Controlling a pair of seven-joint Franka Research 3 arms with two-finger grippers.
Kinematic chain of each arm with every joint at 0, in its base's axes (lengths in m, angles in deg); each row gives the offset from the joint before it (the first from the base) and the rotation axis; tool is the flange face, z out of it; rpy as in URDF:
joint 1: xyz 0 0 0.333 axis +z
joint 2: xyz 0 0 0 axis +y
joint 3: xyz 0 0 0.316 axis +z
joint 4: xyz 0.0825 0 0 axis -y
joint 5: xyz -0.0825 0 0.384 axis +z
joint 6: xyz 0 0 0 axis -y
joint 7: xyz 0.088 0 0 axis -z
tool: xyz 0 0 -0.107 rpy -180 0 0
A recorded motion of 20 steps. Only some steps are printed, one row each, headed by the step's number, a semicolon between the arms.
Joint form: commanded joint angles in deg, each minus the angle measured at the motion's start. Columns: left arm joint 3, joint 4, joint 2, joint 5, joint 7, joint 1, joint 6; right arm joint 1, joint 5, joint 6, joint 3, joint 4, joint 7, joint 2.
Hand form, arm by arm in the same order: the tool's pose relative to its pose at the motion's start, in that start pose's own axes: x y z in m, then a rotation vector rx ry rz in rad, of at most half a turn. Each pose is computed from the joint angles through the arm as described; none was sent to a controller.
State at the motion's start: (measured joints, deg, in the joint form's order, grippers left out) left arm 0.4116 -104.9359 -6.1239 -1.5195 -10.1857 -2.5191 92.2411; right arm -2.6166 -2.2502 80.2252 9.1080 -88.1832 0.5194 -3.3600
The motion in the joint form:
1: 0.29 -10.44 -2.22 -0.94 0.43 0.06 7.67; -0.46 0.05 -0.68 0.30 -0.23 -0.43 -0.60
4: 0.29 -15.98 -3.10 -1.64 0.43 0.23 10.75; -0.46 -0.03 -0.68 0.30 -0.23 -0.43 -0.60
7: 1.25 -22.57 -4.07 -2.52 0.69 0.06 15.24; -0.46 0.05 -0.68 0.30 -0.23 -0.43 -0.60
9: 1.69 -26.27 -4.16 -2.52 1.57 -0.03 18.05; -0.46 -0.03 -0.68 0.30 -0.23 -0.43 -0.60
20: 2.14 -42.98 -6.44 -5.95 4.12 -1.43 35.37; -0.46 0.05 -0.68 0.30 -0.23 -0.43 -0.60
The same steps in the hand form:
1: -0.0072 -0.0049 0.0565 -0.0156 -0.0122 -0.0050; -0.0049 0.0009 -0.0021 -0.0009 -0.0057 -0.0044
4: -0.0152 -0.0079 0.0908 -0.0226 -0.0412 -0.0141; -0.0049 0.0011 -0.0021 -0.0023 -0.0057 -0.0041
7: -0.0254 -0.0167 0.1307 -0.0374 -0.0630 -0.0323; -0.0049 0.0009 -0.0021 -0.0009 -0.0057 -0.0044
9: -0.0312 -0.0215 0.1562 -0.0367 -0.0764 -0.0265; -0.0049 0.0011 -0.0021 -0.0023 -0.0057 -0.0041
20: -0.0717 -0.0230 0.2459 -0.0826 -0.0313 -0.0181; -0.0049 0.0009 -0.0021 -0.0009 -0.0057 -0.0044

